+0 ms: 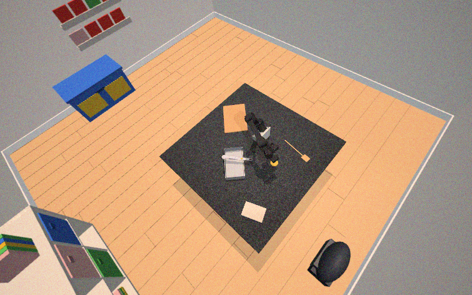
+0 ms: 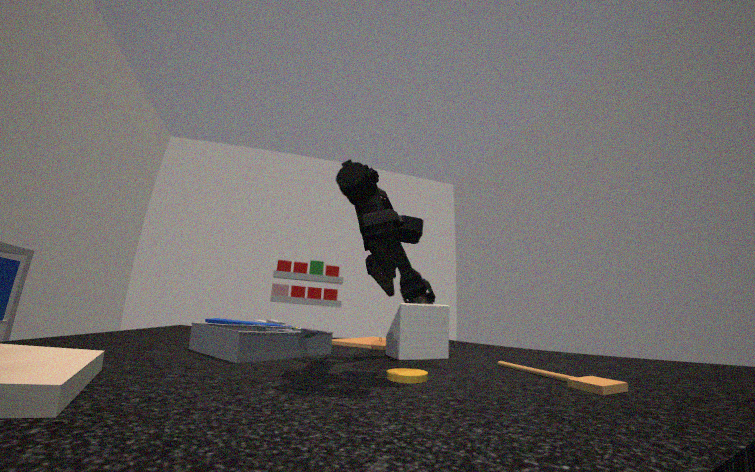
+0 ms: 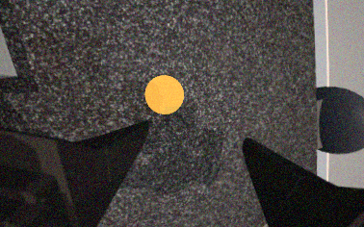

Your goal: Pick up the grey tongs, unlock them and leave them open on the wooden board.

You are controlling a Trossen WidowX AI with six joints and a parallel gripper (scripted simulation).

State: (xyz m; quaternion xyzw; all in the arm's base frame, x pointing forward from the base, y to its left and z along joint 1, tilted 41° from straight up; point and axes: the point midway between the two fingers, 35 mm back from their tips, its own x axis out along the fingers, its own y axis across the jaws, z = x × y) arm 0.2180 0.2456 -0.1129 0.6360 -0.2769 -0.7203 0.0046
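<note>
Now: gripper tip 25 cm to the left of the yellow lock piece, 14 cm short of it and 9 cm above it. The rest, counted from my gripper tip: wooden board (65 cm to the right, 20 cm behind, 15 cm below); grey roasting tin (28 cm to the right, 21 cm ahead, 13 cm below); cream slab (44 cm ahead, 14 cm to the left, 14 cm below).
</note>
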